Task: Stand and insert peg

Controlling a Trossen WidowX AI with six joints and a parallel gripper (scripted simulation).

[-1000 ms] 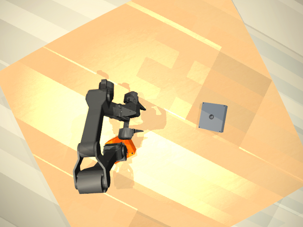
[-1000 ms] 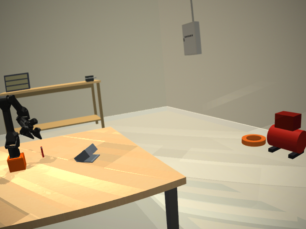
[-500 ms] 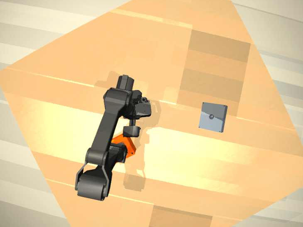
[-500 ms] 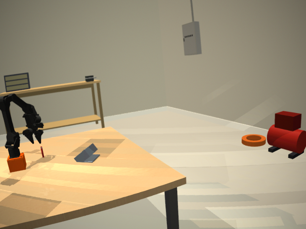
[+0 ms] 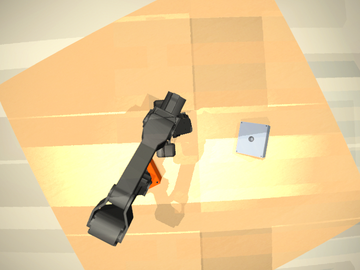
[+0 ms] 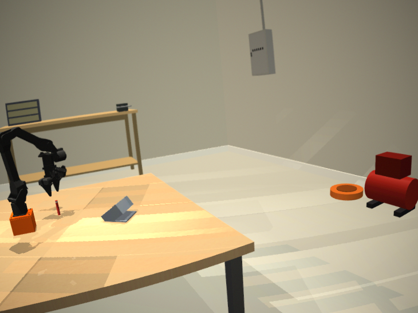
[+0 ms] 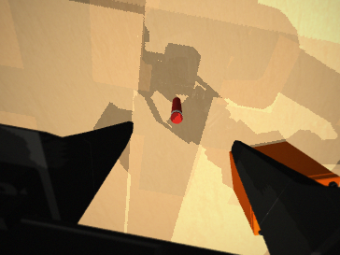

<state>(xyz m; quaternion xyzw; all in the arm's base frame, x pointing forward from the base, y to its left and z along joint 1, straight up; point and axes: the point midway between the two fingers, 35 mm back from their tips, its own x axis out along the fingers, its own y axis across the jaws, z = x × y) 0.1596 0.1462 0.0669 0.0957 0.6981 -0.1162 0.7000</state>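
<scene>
Now: the red peg 1 cm to the left of my gripper tip and 6 cm below it. Round my gripper tip: grey sloped panel 31 cm ahead, 16 cm to the right, 8 cm below.
</scene>
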